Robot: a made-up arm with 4 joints.
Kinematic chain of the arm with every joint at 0, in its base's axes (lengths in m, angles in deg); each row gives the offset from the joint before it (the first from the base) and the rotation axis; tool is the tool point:
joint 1: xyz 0 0 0.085 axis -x
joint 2: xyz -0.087 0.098 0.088 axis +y
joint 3: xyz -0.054 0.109 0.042 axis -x
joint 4: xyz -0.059 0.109 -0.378 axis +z
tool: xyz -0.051 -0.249 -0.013
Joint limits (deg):
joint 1: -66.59..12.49
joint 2: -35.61..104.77
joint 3: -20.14..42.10
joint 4: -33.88..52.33
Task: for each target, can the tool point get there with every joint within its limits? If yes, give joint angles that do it. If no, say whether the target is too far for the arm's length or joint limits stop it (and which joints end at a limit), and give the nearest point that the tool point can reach.
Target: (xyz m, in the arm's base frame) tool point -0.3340 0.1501 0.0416
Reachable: yes | joints -56.28 39.06 3.65 27.69
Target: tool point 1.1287 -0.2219 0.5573
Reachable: no: too far | nearest point 0.1621 0.2595 0.2594 | short by 1.120 m
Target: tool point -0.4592 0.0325 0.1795
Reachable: yes | joints -31.10 68.07 -2.15 10.69
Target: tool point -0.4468 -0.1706 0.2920
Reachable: yes | joints -45.12 79.72 10.54 -18.47
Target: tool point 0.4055 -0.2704 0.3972
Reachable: no: joint limits stop it (at a limit: joint 1, joint 2, joint 3, joint 4) | nearest point 0.0679 -0.1224 0.0738 | short by 0.490 m
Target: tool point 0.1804 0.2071 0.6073
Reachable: no: joint limits stop it (at a limit: joint 1, joint 2, joint 3, joint 4) | nearest point 0.1621 0.2595 0.2594 | short by 0.352 m
